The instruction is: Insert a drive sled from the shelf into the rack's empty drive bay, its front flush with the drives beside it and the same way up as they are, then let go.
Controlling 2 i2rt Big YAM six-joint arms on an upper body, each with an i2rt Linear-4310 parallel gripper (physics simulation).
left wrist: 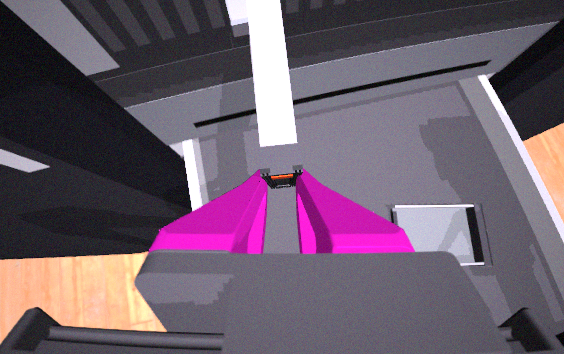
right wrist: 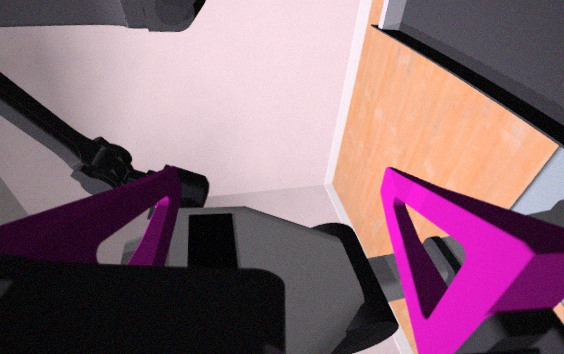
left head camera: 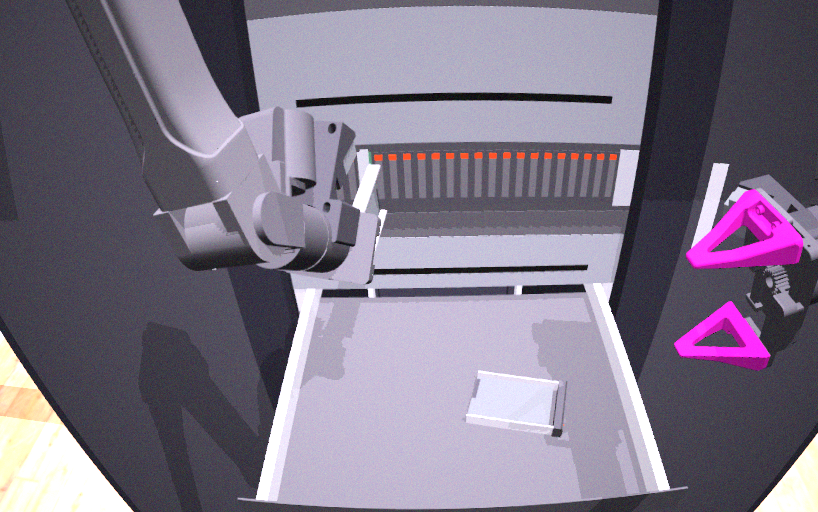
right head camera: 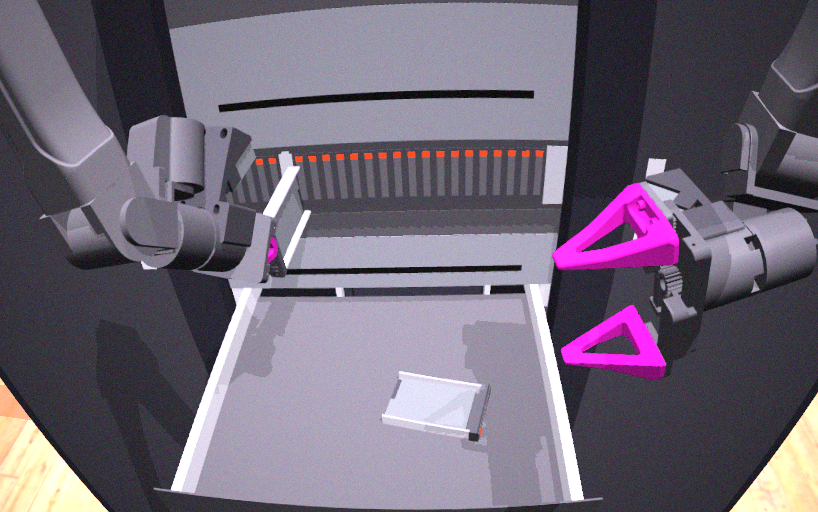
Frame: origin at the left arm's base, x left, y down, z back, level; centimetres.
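Seen in the pictures: left gripper, fingertip midpoint: (left wrist: 281, 177) (left head camera: 356, 249) (right head camera: 269, 249); right gripper, fingertip midpoint: (right wrist: 281, 178) (left head camera: 683, 309) (right head camera: 559, 313).
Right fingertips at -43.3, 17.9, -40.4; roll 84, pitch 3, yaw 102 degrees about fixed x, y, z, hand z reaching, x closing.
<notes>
A point is followed by its place in that frame, as x, y, z.
My left gripper (right head camera: 273, 248) {-15.9, 27.0, -62.0} (left wrist: 281, 177) {-15.9, 27.0, -62.0} is shut on the dark front of a drive sled (left head camera: 366, 188) {-16.8, 22.6, -68.1} (right head camera: 294, 208) {-17.1, 26.8, -70.7} (left wrist: 275, 75) {-16.5, 23.1, -65.3}, which stands on edge with its white rails pointing at the drive row (left head camera: 492, 176) {-32.1, 24.4, -73.8} (right head camera: 411, 176) {-32.0, 24.5, -73.8} (left wrist: 172, 22). In the left head view the fingers are hidden behind the wrist. The sled's far end overlaps the left part of the row; the empty bay is hidden, and I cannot tell whether the end is inside it. My right gripper (left head camera: 683, 301) {-43.3, 17.9, -40.4} (right head camera: 560, 306) {-43.3, 17.9, -40.4} (right wrist: 281, 178) {-43.3, 17.9, -40.4} is open and empty, right of the shelf.
A second drive sled (left head camera: 513, 401) {-34.2, 45.4, -54.8} (right head camera: 434, 404) {-34.4, 45.4, -54.7} (left wrist: 435, 227) {-34.6, 45.5, -55.5} lies flat on the pulled-out shelf (left head camera: 392, 362) {-18.7, 46.2, -62.7} (right head camera: 332, 350) {-20.4, 46.2, -64.9} (left wrist: 350, 150) {-27.4, 46.2, -68.6}, its dark front toward the right. White side rails edge the shelf. Dark rack posts (left head camera: 667, 90) {-53.5, 11.2, -72.0} (right head camera: 609, 90) {-55.8, 12.0, -71.9} flank the units.
</notes>
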